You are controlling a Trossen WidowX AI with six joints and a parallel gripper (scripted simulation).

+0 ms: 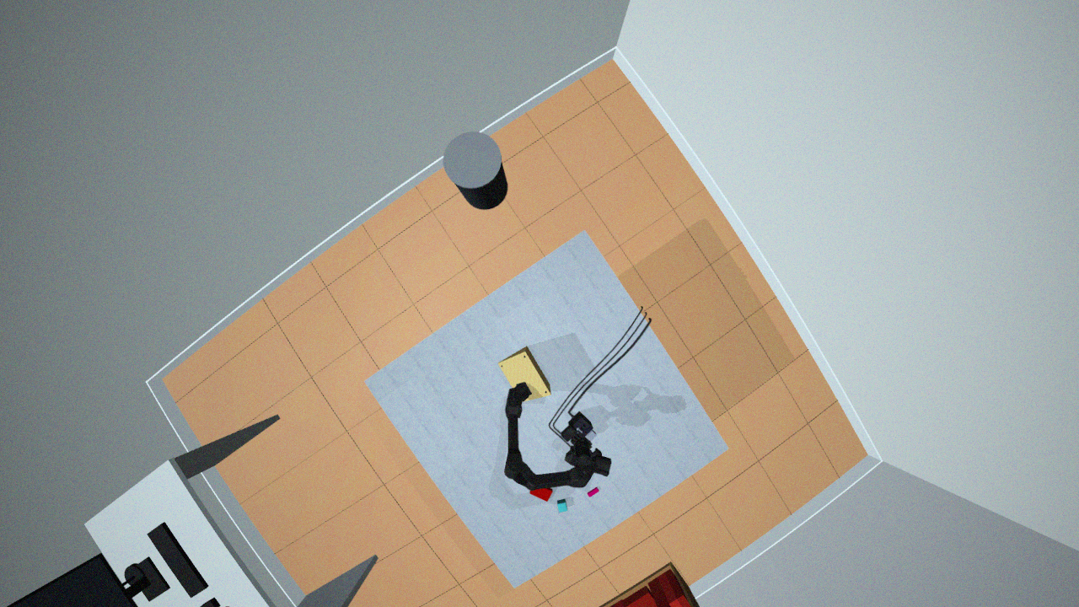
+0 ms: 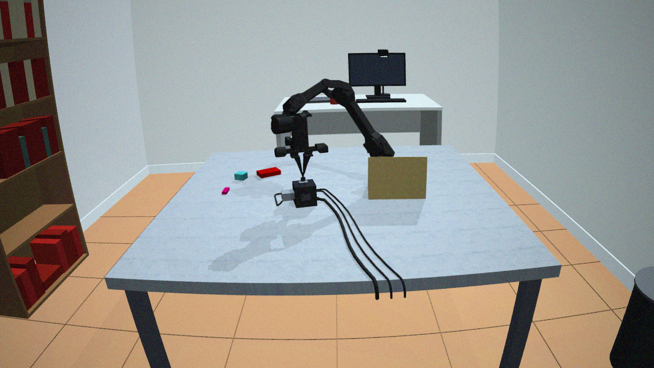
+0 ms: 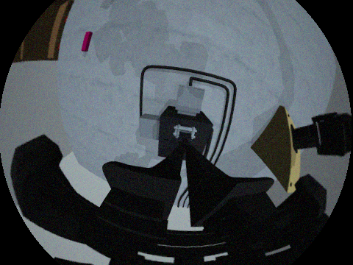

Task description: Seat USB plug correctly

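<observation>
My gripper tip is now 20 mm above the USB plug. The rest, counted from my gripper tip: red block: 200 mm ahead, 320 mm to the right, 100 mm below; magenta piece: 340 mm ahead, 100 mm to the right, 100 mm below; cyan cube: 310 mm ahead, 260 mm to the right, 90 mm below.
</observation>
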